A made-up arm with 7 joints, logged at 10 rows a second.
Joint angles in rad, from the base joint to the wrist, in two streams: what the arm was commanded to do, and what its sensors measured. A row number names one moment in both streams.
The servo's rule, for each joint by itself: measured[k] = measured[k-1] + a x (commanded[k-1-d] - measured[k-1]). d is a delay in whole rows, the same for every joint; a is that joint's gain. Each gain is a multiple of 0.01, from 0.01 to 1. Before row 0 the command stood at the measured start. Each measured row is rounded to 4 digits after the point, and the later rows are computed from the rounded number. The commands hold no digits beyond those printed.
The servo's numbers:
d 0
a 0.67 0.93 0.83 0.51 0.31 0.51 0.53
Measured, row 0:
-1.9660 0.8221 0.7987 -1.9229 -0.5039 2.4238 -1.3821
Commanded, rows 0 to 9:
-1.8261 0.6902 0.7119 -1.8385 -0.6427 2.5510 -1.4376
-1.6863 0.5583 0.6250 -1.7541 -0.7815 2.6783 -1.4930
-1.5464 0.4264 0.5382 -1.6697 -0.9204 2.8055 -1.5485
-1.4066 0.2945 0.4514 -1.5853 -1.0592 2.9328 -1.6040
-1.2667 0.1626 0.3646 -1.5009 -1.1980 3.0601 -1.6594
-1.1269 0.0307 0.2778 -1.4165 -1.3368 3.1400 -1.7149
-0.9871 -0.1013 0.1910 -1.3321 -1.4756 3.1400 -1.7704
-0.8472 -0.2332 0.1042 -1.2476 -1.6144 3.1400 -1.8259
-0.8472 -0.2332 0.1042 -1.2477 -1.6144 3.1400 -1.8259
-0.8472 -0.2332 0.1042 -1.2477 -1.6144 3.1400 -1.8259
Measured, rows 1 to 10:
-1.8723 0.6994 0.7267 -1.8799 -0.5469 2.4887 -1.4115
-1.7477 0.5682 0.6423 -1.8157 -0.6196 2.5854 -1.4547
-1.6128 0.4363 0.5559 -1.7412 -0.7128 2.6977 -1.5044
-1.4746 0.3044 0.4692 -1.6617 -0.8202 2.8176 -1.5572
-1.3353 0.1725 0.3824 -1.5797 -0.9373 2.9413 -1.6114
-1.1957 0.0406 0.2956 -1.4965 -1.0611 3.0426 -1.6663
-1.0559 -0.0914 0.2088 -1.4127 -1.1896 3.0923 -1.7215
-0.9161 -0.2233 0.1220 -1.3285 -1.3213 3.1166 -1.7768
-0.8699 -0.2325 0.1072 -1.2873 -1.4122 3.1285 -1.8028
-0.8547 -0.2332 0.1047 -1.2671 -1.4749 3.1344 -1.8150

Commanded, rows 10 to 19:
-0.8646 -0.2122 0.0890 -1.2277 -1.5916 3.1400 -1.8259
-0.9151 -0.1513 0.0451 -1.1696 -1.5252 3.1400 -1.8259
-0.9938 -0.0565 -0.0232 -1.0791 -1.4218 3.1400 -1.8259
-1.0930 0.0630 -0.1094 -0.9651 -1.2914 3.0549 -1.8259
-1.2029 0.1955 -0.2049 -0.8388 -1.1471 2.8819 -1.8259
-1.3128 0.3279 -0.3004 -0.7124 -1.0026 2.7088 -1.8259
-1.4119 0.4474 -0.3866 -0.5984 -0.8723 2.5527 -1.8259
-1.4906 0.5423 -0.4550 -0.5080 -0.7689 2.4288 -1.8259
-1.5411 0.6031 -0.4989 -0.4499 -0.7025 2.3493 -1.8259
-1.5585 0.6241 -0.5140 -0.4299 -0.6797 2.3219 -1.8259
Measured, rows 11 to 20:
-0.8613 -0.2137 0.0917 -1.2470 -1.5111 3.1373 -1.8208
-0.8973 -0.1557 0.0530 -1.2075 -1.5155 3.1387 -1.8235
-0.9620 -0.0634 -0.0102 -1.1420 -1.4865 3.1394 -1.8248
-1.0498 0.0542 -0.0925 -1.0518 -1.4260 3.0963 -1.8254
-1.1524 0.1856 -0.1858 -0.9432 -1.3395 2.9870 -1.8257
-1.2599 0.3179 -0.2809 -0.8255 -1.2351 2.8451 -1.8258
-1.3617 0.4383 -0.3686 -0.7097 -1.1226 2.6960 -1.8259
-1.4481 0.5350 -0.4403 -0.6068 -1.0130 2.5597 -1.8259
-1.5104 0.5983 -0.4889 -0.5268 -0.9167 2.4524 -1.8259
-1.5426 0.6223 -0.5097 -0.4774 -0.8432 2.3858 -1.8259

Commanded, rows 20 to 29:
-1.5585 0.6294 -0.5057 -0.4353 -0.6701 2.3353 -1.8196
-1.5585 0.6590 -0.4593 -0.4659 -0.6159 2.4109 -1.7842
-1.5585 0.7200 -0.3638 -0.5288 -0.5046 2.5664 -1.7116
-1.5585 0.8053 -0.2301 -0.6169 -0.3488 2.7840 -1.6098
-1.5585 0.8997 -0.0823 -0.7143 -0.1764 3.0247 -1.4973
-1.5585 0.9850 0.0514 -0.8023 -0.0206 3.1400 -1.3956
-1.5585 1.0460 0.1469 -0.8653 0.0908 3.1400 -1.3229
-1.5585 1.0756 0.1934 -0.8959 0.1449 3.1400 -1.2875
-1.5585 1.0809 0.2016 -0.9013 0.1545 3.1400 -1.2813
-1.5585 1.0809 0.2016 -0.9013 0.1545 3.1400 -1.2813
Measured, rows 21 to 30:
-1.5533 0.6289 -0.5064 -0.4559 -0.7895 2.3600 -1.8226
-1.5568 0.6569 -0.4673 -0.4610 -0.7357 2.3860 -1.8022
-1.5579 0.7156 -0.3814 -0.4956 -0.6641 2.4780 -1.7542
-1.5583 0.7990 -0.2558 -0.5575 -0.5664 2.6341 -1.6777
-1.5584 0.8927 -0.1118 -0.6375 -0.4455 2.8333 -1.5821
-1.5585 0.9785 0.0237 -0.7215 -0.3138 2.9897 -1.4833
-1.5585 1.0413 0.1260 -0.7948 -0.1884 3.0664 -1.3983
-1.5585 1.0732 0.1819 -0.8464 -0.0851 3.1039 -1.3396
-1.5585 1.0804 0.1983 -0.8744 -0.0108 3.1223 -1.3087
-1.5585 1.0809 0.2010 -0.8881 0.0404 3.1313 -1.2942

